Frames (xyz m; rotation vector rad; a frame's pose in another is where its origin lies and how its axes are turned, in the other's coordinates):
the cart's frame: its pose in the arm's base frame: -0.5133 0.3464 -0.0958 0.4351 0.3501 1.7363
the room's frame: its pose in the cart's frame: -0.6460 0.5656 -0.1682 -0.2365 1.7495 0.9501
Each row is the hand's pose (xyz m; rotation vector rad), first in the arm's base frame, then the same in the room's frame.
Working: the arm's base frame: its pose in the room's frame: -0.7747 -0.4830 -0.5117 -1.3658 1.1528 2.4263

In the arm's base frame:
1: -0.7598 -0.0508 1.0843 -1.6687 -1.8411 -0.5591
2: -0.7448 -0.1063 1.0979 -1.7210 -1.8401 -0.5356
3: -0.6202 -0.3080 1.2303 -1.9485 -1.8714 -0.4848
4: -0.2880 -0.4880 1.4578 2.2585 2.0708 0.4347
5: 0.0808 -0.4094 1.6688 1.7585 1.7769 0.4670
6: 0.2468 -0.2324 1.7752 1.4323 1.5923 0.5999
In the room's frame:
1: -1.0444 0.4648 0.3741 0.8608 -1.5094 2.2009
2: -1.0374 0.5092 0.3357 0.8839 -1.5604 2.2028
3: -1.1094 0.7091 0.1666 1.0016 -1.7968 2.1243
4: -1.3766 0.9073 -0.1230 1.3747 -2.1535 1.6988
5: -1.7697 0.9045 -0.3022 1.6783 -2.2921 0.9167
6: -2.0179 0.8117 -0.3008 1.6859 -2.2509 0.4008

